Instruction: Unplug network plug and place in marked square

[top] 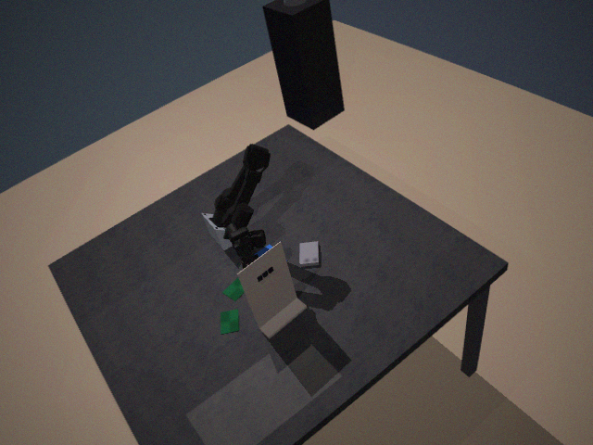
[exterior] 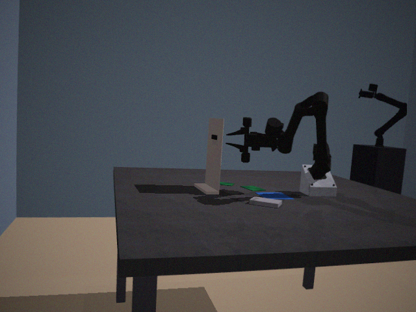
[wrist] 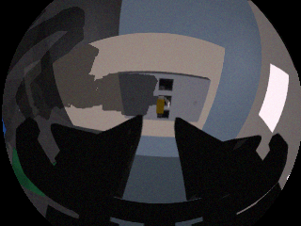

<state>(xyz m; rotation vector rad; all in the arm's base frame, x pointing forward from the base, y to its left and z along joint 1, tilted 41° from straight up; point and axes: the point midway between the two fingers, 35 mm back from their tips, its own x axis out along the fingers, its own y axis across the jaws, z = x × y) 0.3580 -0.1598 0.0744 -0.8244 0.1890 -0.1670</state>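
Now: gripper tip 40 mm short of the network plug and 10 mm below it. The rest, counted from my gripper tip: blue marked square: 210 mm below, 180 mm behind, 120 mm to the left; then grey panel: 80 mm below, 60 mm ahead; then pale grey flat block: 250 mm to the left, 210 mm below, 80 mm behind.
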